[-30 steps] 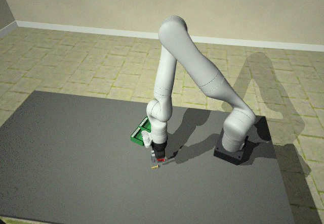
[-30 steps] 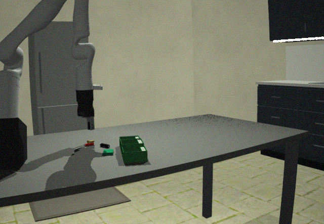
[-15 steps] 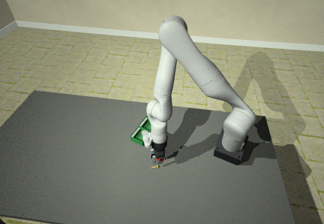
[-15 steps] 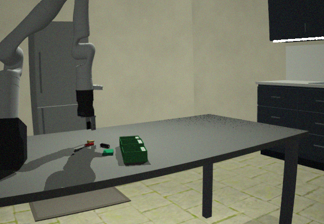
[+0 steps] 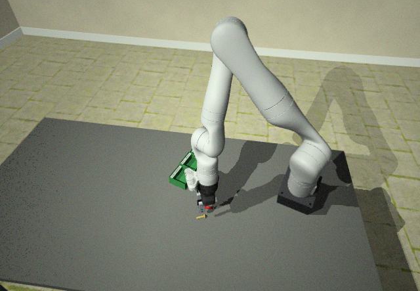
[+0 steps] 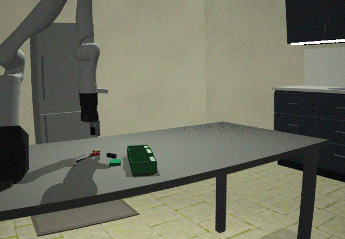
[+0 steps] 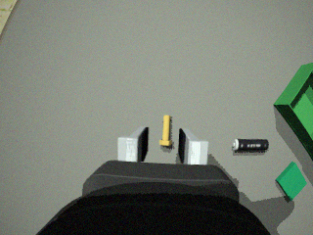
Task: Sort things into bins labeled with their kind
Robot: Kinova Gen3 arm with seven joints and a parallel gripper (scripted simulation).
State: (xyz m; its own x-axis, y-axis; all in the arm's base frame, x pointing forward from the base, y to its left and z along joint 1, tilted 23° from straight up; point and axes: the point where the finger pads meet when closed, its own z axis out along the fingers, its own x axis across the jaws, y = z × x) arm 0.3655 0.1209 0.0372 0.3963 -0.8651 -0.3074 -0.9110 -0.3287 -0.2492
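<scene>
Right now the brass bolt is 8 cm below my hand. The rest, counted from my hand: red cylinder (2 cm behind, 5 cm to the right, 8 cm below); then green block (1 cm ahead, 21 cm to the right, 8 cm below); then black battery (3 cm ahead, 11 cm to the right, 8 cm below).
</scene>
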